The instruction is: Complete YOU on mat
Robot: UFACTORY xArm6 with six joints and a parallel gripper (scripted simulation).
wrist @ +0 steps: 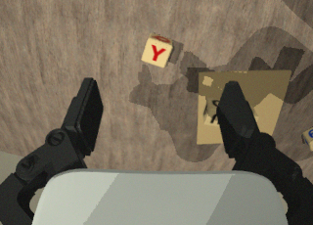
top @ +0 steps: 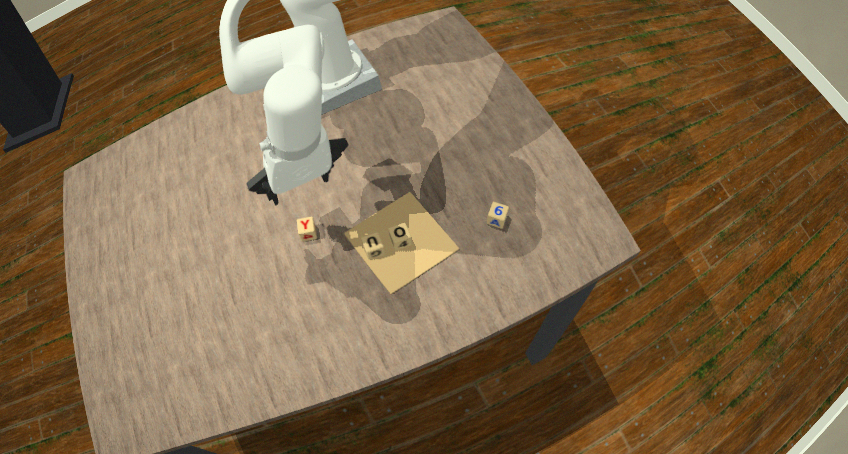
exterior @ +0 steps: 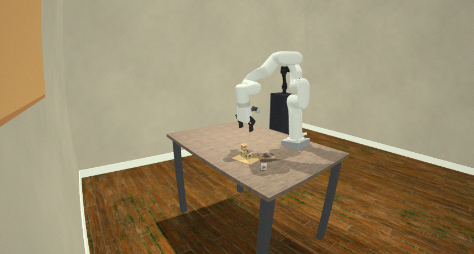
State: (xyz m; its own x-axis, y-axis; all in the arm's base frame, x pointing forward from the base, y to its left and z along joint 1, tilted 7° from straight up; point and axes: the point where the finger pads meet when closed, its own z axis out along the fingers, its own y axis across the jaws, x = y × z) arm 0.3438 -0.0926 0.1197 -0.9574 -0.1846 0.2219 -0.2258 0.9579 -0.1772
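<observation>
My hand is 13 cm above the letter block, 1 cm to the left of it and 1 cm short of it. The rest, counted from my hand: tan mat (14 cm to the left, 14 cm below, 7 cm ahead).
</observation>
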